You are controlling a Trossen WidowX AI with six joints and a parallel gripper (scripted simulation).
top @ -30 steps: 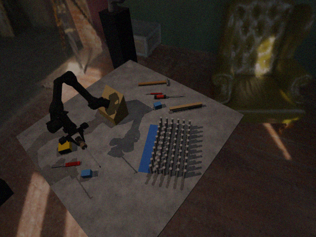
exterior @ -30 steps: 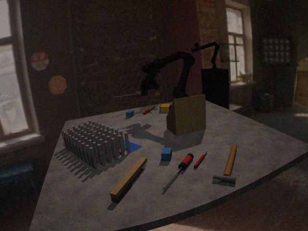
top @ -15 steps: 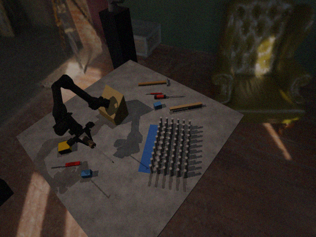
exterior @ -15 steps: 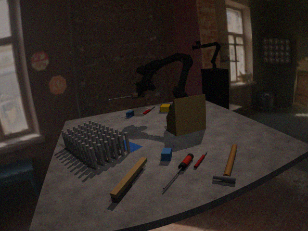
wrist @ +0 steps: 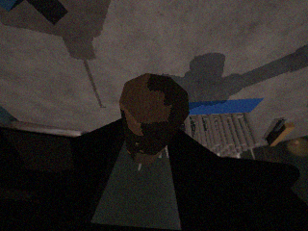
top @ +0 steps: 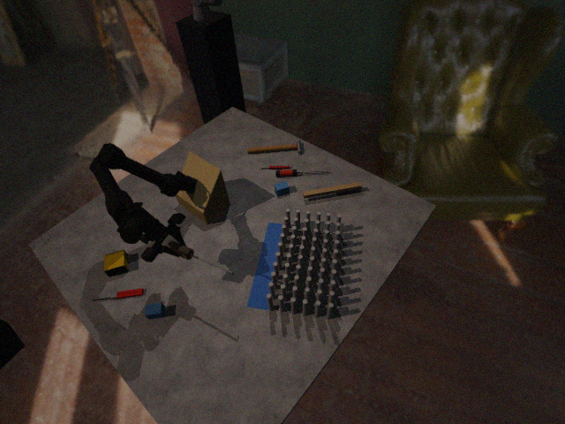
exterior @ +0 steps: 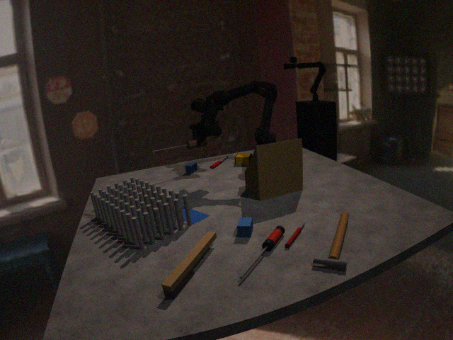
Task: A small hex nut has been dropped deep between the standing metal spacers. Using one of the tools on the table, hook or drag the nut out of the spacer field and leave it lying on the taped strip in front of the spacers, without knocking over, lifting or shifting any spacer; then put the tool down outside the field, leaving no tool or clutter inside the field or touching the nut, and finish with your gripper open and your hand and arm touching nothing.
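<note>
Right now the blue taped strip is 20 cm to the left of my gripper tip, 20 cm ahead of it and 18 cm below it. From my gripper tip the other things lie so: brown-handled hook tool (10 cm ahead, 1 cm to the left, 1 cm above); then yellow block (31 cm behind, 16 cm below, 15 cm to the right).
</note>
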